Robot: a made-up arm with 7 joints.
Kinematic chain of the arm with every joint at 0, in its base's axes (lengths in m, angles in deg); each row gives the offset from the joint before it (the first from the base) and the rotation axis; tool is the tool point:
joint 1: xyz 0 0 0.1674 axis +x
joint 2: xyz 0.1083 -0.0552 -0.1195 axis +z
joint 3: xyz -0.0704 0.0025 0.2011 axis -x
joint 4: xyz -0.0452 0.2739 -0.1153 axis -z
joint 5: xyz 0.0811 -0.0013 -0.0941 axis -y
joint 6: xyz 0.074 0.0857 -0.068 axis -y
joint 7: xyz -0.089 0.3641 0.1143 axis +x
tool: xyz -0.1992 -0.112 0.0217
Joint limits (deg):
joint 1: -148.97..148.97
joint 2: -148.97..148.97
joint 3: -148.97..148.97
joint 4: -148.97..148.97
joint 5: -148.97..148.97
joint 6: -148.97..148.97
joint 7: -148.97..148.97
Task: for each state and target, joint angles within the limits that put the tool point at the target. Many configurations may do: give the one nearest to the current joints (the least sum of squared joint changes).
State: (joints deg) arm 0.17 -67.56 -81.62 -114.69 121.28 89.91 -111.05
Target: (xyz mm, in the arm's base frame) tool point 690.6 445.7 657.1
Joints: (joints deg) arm 18.26 -105.70 -72.60 -124.19 113.03 73.87 -103.67
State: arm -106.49 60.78 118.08 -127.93 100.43 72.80 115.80
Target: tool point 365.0 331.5 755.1
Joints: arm -117.53 107.37 121.55 -148.97 121.47 76.44 100.63
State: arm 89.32 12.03 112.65 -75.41 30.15 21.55 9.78
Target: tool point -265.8 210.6 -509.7
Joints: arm 97.58 3.24 114.34 -68.60 42.38 41.78 15.53
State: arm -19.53 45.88 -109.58 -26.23 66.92 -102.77 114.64
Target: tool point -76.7 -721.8 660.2
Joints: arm 13.85 37.79 -119.74 -34.03 73.58 -99.53 131.72
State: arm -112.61 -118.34 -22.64 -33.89 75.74 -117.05 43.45
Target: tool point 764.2 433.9 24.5
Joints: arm -122.09 -111.64 -24.19 -47.98 46.99 -147.36 46.12
